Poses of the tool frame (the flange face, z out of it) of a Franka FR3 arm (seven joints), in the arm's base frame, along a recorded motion.
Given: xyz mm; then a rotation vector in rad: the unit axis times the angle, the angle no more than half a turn.
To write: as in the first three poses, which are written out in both.
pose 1, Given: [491.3, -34.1, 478.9, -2.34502, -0.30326, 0.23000]
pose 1, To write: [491.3, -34.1, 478.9, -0.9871, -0.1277, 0.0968, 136.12]
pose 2, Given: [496.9, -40.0, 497.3, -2.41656, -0.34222, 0.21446]
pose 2, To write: [496.9, -40.0, 497.3, -0.9863, -0.1397, 0.0875, 140.38]
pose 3, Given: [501.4, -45.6, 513.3, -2.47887, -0.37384, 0.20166]
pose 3, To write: [501.4, -45.6, 513.3, -0.9856, -0.1486, 0.0802, 144.10]
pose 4, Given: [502.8, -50.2, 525.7, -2.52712, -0.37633, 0.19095]
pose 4, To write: [502.8, -50.2, 525.7, -0.9863, -0.1469, 0.0745, 146.80]
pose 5, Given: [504.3, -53.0, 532.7, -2.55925, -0.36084, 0.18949]
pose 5, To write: [504.3, -53.0, 532.7, -0.9876, -0.1392, 0.0731, 148.48]
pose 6, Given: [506.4, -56.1, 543.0, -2.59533, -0.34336, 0.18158]
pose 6, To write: [506.4, -56.1, 543.0, -0.9890, -0.1308, 0.0692, 150.36]
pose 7, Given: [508.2, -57.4, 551.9, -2.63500, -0.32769, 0.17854]
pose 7, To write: [508.2, -57.4, 551.9, -0.9901, -0.1231, 0.0671, 152.48]
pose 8, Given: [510.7, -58.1, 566.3, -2.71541, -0.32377, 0.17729]
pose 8, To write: [510.7, -58.1, 566.3, -0.9909, -0.1181, 0.0647, 157.01]
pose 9, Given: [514.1, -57.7, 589.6, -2.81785, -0.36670, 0.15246]
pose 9, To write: [514.1, -57.7, 589.6, -0.9902, -0.1289, 0.0536, 163.05]
